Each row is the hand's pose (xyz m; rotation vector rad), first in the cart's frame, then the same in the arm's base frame.
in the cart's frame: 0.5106 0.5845 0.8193 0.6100 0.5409 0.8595
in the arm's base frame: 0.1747 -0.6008 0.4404 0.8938 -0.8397 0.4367
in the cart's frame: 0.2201 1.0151 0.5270 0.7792 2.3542 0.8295
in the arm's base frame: 0.4494 -0.0825 0.5459 1.1683 0.8109 1.2628
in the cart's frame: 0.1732 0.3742 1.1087 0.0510 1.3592 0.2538
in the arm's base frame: -0.2683 -0.4791 0.2650 0.9442 0.2282 0.0357
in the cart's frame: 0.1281 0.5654 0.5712 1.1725 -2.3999 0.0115
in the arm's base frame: 0.2434 -0.2429 0.1658 -0.1961 2.4218 0.5005
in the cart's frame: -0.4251 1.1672 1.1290 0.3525 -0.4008 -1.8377
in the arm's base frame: -0.2770 0.4238 0.6797 1.7502 -0.5265 -2.4894
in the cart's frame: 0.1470 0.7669 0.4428 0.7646 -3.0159 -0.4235
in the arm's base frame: 0.4228 -0.1319 0.2797 0.2750 1.8602 0.7526
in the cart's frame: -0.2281 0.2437 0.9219 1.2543 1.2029 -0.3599
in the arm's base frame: -0.2933 -0.1737 -0.0801 2.1755 -0.0373 0.1115
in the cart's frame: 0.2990 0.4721 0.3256 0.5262 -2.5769 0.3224
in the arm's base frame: 0.4959 -0.3878 0.0497 0.4789 2.5651 0.6292
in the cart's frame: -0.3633 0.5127 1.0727 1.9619 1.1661 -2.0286
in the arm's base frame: -0.3973 0.0487 0.1503 -2.4934 -0.6770 0.3517
